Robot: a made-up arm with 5 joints.
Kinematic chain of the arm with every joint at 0, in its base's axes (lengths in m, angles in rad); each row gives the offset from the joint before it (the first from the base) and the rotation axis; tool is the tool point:
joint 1: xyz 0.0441 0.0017 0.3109 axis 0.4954 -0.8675 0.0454
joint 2: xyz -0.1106 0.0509 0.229 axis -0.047 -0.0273 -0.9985
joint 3: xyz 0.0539 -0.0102 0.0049 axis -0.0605 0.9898 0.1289
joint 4: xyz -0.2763 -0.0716 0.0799 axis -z
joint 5: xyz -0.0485 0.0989 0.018 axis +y
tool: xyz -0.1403 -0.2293 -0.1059
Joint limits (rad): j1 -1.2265..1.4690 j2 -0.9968..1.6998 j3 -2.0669..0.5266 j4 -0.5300..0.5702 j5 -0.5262..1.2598
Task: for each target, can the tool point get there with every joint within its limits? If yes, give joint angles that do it. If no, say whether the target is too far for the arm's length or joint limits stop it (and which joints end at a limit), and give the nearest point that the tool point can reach.
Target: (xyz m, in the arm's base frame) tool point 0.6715 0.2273 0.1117
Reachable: no: joint limits stop it (at a limit: joint 1) | nearest point 0.3324 0.1011 0.1704 | short by 0.367 m
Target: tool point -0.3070 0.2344 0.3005
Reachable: yes | joints -0.4248 1.3775 -0.6898 -0.0530 -0.3603
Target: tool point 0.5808 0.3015 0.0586
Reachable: no: joint limits stop it (at a limit: joint 1) | nearest point 0.2977 0.1586 0.1240 | short by 0.324 m
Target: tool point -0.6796 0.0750 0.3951
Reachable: yes | joints 0.8153 1.1767 0.3231 -0.4421 0.8129
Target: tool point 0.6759 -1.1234 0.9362
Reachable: no: too far | nearest point 0.2017 -0.2891 0.7731 | short by 0.973 m
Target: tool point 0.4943 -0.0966 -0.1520
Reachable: no: joint limits stop it (at a limit: joint 1, joint 2, joint 3) | nearest point 0.2814 -0.0215 0.0100 | short by 0.278 m
